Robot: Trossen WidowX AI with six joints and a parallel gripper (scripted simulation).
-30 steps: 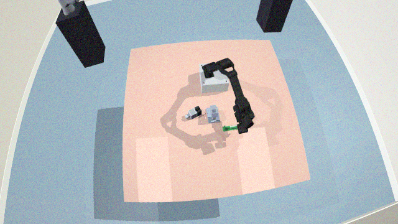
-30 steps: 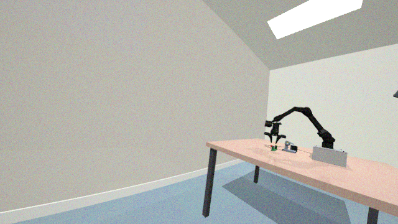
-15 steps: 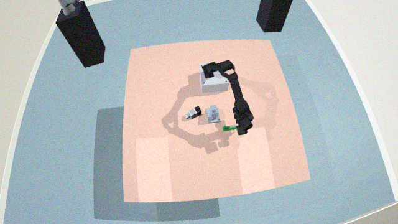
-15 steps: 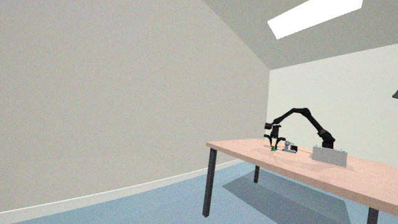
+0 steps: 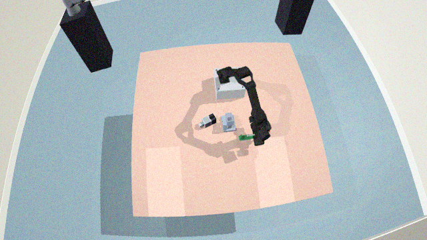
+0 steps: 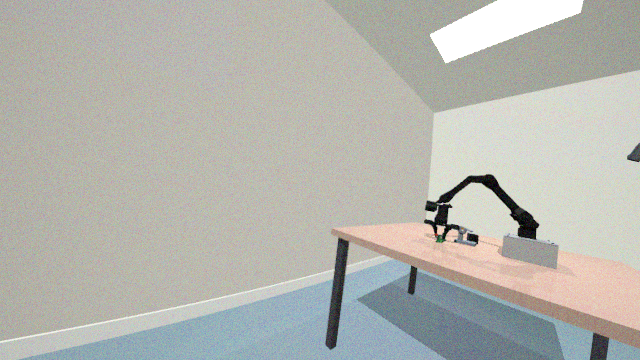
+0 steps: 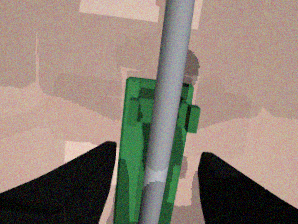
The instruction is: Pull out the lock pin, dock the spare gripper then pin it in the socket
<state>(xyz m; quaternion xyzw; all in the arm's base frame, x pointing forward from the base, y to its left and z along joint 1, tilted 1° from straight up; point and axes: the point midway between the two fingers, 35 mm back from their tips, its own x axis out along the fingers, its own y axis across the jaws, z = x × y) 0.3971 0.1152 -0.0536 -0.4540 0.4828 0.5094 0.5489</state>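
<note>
Right now the green cradle is 40 mm to the right of my gripper tip. Round my gripper tip: spare gripper (150 mm behind, 280 mm to the right, 10 mm above); mount socket (120 mm behind, 150 mm to the right, 30 mm above).
</note>
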